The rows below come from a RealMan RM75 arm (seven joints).
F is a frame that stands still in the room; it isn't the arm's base.
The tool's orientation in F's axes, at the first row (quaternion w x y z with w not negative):
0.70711 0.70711 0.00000 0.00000
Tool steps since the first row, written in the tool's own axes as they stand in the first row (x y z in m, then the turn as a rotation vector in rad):
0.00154 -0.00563 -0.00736 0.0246 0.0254 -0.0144
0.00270 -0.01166 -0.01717 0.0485 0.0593 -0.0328
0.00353 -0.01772 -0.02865 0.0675 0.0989 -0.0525
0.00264 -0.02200 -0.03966 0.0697 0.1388 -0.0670
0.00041 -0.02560 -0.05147 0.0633 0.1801 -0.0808
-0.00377 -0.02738 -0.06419 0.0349 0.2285 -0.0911
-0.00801 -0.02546 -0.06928 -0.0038 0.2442 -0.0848
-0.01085 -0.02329 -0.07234 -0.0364 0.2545 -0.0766
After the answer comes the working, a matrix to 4 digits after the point.
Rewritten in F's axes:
0.00154 0.00736 -0.00563 0.0246 0.0144 0.0254
0.00270 0.01717 -0.01166 0.0485 0.0328 0.0593
0.00353 0.02865 -0.01772 0.0675 0.0525 0.0989
0.00264 0.03966 -0.02200 0.0697 0.0670 0.1388
0.00041 0.05147 -0.02560 0.0633 0.0808 0.1801
-0.00377 0.06419 -0.02738 0.0349 0.0911 0.2285
-0.00801 0.06928 -0.02546 -0.0038 0.0848 0.2442
-0.01085 0.07234 -0.02329 -0.0364 0.0766 0.2545

The tool's axes in the first row as the columns of a matrix, in F's axes (rounded; the answer above uses it unrounded):
1.0000 0.0000 0.0000
0.0000 0.0000 -1.0000
0.0000 1.0000 0.0000

